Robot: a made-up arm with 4 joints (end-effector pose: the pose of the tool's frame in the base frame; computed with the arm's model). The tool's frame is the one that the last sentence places.
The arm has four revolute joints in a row. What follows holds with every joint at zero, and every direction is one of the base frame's.
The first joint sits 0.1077 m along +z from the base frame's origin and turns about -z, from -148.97 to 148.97 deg.
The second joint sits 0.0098 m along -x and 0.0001 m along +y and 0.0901 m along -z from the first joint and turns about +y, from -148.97 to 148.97 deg.
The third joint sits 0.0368 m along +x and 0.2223 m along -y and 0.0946 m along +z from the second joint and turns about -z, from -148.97 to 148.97 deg.
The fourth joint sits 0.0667 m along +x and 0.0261 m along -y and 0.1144 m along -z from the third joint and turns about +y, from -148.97 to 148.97 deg.
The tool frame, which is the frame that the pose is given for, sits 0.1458 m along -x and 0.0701 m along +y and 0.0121 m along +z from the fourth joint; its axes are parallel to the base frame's.
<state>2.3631 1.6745 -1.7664 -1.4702</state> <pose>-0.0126 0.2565 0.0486 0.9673 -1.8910 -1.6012</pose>
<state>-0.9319 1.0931 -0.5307 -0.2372</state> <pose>0.1369 -0.1908 0.0449 -0.0789 0.9621 1.2935</pose>
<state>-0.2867 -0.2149 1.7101 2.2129</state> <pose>0.1367 -0.3668 0.1175 1.5789 1.6455 -0.5345</pose>
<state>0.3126 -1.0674 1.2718 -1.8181</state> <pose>0.0849 -0.3384 0.0309 -1.0555 -2.3467 -1.7478</pose>
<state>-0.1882 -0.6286 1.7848 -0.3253</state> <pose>0.1278 -0.1364 0.0295 0.3305 -0.6322 -1.6365</pose>
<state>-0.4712 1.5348 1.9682 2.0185</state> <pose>0.2542 -0.2846 -0.0015 0.2019 1.7167 -2.4324</pose>
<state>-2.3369 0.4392 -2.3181 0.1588</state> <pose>0.1888 0.2471 0.0077 0.1307 -0.3674 -1.5845</pose>
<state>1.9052 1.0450 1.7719 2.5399</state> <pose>-0.4161 0.0847 0.0084 -1.9179 0.1695 0.5124</pose>
